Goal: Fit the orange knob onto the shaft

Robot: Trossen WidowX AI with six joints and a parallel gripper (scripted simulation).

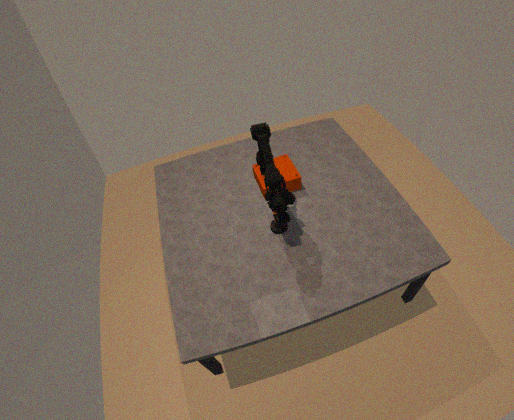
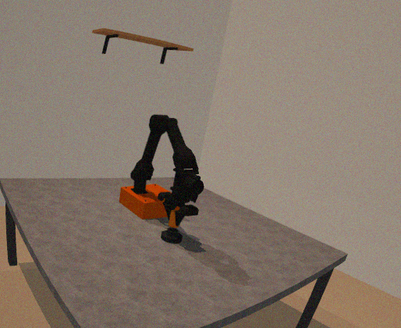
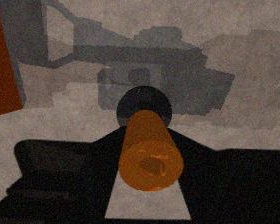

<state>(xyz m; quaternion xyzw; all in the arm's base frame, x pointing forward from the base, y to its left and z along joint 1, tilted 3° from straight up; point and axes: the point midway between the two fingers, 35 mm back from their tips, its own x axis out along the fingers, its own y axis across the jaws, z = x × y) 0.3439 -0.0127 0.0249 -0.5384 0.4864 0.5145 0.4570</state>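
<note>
Now: the orange knob 20 mm above my gripper tip. From my gripper tip the other things lie so: dark round pedestal 40 mm below.
</note>
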